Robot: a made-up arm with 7 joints.
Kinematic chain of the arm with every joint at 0, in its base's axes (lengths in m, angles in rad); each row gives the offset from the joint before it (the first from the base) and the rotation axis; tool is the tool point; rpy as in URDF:
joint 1: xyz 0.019 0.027 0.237 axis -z
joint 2: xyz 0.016 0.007 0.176 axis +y
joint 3: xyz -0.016 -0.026 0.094 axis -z
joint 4: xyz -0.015 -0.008 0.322 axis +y
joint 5: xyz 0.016 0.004 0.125 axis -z
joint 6: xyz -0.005 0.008 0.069 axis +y
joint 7: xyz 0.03 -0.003 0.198 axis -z
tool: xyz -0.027 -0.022 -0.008 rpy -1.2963 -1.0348 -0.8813
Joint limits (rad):
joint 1: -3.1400..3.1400
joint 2: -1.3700..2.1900
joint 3: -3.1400..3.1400
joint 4: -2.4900..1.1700
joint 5: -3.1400..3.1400
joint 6: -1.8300..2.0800
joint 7: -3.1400..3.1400
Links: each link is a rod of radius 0.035 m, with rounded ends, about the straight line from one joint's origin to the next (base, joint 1, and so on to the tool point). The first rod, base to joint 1, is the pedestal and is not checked.
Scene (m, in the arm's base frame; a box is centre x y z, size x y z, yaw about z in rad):
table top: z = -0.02
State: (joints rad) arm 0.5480 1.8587 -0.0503 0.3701 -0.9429 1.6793 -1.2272
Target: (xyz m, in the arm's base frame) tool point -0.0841 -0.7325 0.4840
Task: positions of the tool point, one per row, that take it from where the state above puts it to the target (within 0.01 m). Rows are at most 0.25 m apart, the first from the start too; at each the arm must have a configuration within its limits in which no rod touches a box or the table.
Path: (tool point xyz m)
1: 0.4601 -0.2609 0.1528
2: 0.4097 -0.4316 0.1942
3: 0.2946 -0.5888 0.2641
4: 0.1216 -0.6986 0.3624
5: -0.0841 -0.7325 0.4840

